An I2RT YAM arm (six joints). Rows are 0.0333 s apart.
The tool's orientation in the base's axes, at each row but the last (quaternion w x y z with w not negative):
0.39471, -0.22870, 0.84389, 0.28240
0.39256, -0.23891, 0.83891, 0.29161
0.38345, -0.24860, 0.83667, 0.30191
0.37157, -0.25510, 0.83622, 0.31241
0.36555, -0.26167, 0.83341, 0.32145
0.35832, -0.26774, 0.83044, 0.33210
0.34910, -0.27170, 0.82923, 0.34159
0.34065, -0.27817, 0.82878, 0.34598
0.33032, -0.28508, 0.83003, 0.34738
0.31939, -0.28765, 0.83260, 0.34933
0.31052, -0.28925, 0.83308, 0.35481
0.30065, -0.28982, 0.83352, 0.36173
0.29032, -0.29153, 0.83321, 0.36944
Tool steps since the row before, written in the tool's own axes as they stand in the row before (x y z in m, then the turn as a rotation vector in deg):
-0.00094, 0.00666, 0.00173, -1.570, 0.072, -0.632
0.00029, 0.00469, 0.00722, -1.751, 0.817, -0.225
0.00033, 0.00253, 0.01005, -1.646, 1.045, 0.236
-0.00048, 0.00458, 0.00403, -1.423, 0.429, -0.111
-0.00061, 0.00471, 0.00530, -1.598, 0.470, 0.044
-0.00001, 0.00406, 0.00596, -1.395, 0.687, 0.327
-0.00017, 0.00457, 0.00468, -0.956, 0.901, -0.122
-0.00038, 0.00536, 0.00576, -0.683, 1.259, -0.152
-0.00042, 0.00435, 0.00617, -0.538, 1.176, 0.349
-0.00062, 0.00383, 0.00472, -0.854, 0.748, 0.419
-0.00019, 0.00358, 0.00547, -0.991, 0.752, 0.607
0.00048, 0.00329, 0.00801, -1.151, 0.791, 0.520
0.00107, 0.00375, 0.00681, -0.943, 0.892, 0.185
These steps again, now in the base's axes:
-0.00258, 0.00619, 0.00180, 0.533, -0.106, 1.604
0.00063, 0.00819, -0.00258, 0.380, 0.733, 1.761
0.00311, 0.00869, -0.00473, 0.398, 1.193, 1.508
-0.00087, 0.00605, -0.00023, 0.511, 0.487, 1.313
-0.00046, 0.00707, -0.00069, 0.656, 0.662, 1.381
-0.00028, 0.00702, -0.00165, 0.504, 0.968, 1.154
-0.00120, 0.00640, -0.00060, -0.087, 0.668, 1.134
-0.00136, 0.00773, -0.00070, -0.515, 0.801, 1.081
-0.00064, 0.00742, -0.00133, -0.371, 1.099, 0.670
-0.00074, 0.00603, -0.00063, 0.152, 0.981, 0.692
-0.00069, 0.00635, -0.00143, 0.295, 1.164, 0.688
-0.00028, 0.00797, -0.00340, 0.347, 1.161, 0.867
-0.00151, 0.00714, -0.00288, 0.049, 0.898, 0.954

